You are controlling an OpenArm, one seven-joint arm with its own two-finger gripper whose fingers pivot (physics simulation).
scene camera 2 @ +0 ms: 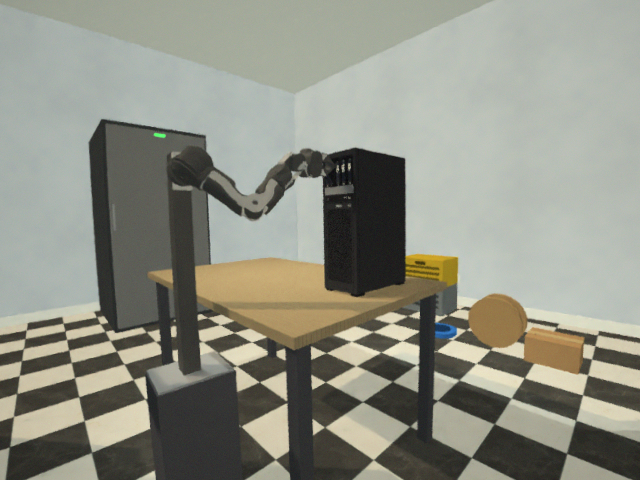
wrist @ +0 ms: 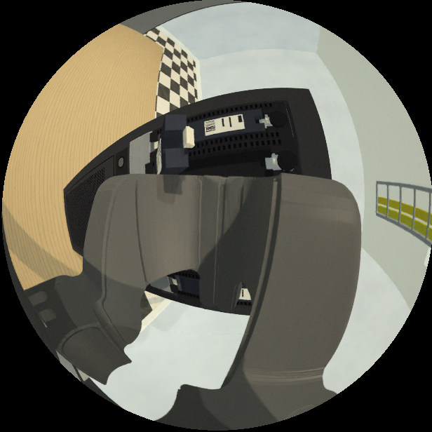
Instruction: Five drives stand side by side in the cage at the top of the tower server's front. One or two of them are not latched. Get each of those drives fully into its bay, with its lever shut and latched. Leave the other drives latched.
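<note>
The tower server [scene camera 2: 379, 222] [wrist: 320, 135] stands upright on the table. In the wrist view, an outer drive [wrist: 224, 125] lies along its bay, its labelled lever flat and its end at the light catch. Beside it, the neighbouring drive's lever [wrist: 175, 157] appears swung out from the front, seen nearly end-on, with a pale tip. The dark bay front and a light catch [wrist: 272, 162] show beside it. How deep that drive sits is unclear. My gripper [scene camera 2: 330, 165] [wrist: 228, 245] is shut and empty, close before the cage; contact cannot be told. It hides most of the other drives; parts show below the fingers.
The wooden table [scene camera 2: 248, 289] [wrist: 85, 125] carries the server. A grey cabinet [scene camera 2: 139, 222] stands behind the arm at the left. A yellow toolbox [scene camera 2: 431, 268], a blue ring [scene camera 2: 445, 335], a round wooden piece [scene camera 2: 496, 320] and a brown box [scene camera 2: 553, 351] are beyond the table at the right.
</note>
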